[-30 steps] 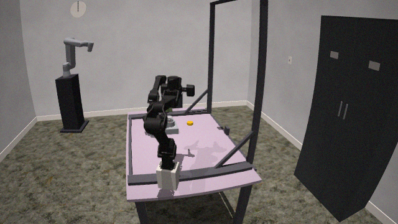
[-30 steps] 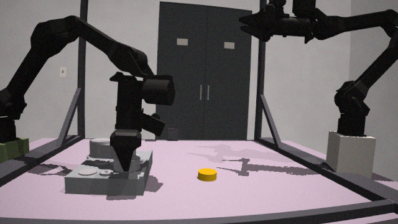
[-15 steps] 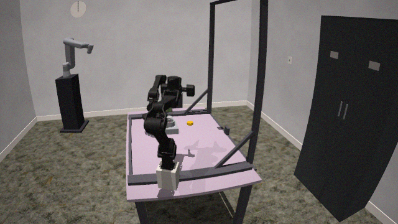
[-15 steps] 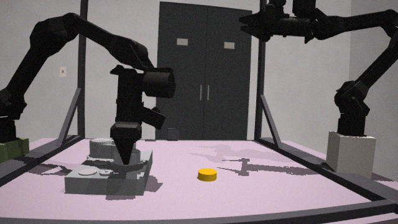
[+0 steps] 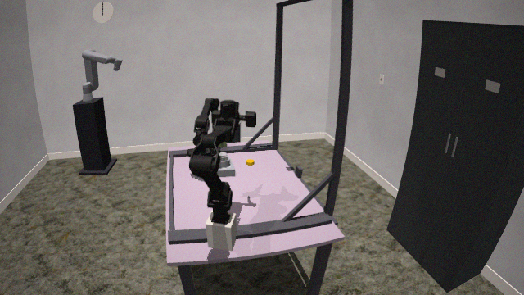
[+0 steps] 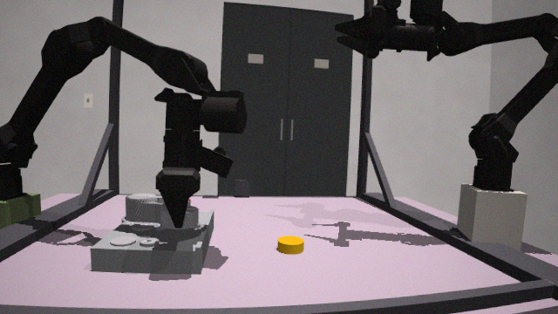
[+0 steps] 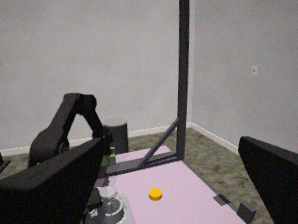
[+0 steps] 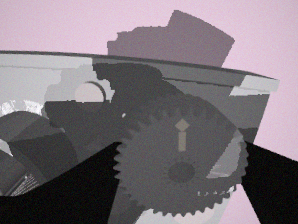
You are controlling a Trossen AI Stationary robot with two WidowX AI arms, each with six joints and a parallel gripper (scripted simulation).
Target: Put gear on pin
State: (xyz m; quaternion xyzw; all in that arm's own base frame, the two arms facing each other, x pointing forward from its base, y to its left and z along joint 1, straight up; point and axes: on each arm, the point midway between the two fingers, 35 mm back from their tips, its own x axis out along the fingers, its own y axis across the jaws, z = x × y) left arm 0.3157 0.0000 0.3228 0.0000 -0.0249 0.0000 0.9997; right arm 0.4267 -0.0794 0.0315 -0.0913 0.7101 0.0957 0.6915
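The gear is 20 mm below my right hand. The rest, counted from my right hand: pin 60 mm below, 50 mm behind, 30 mm to the right.
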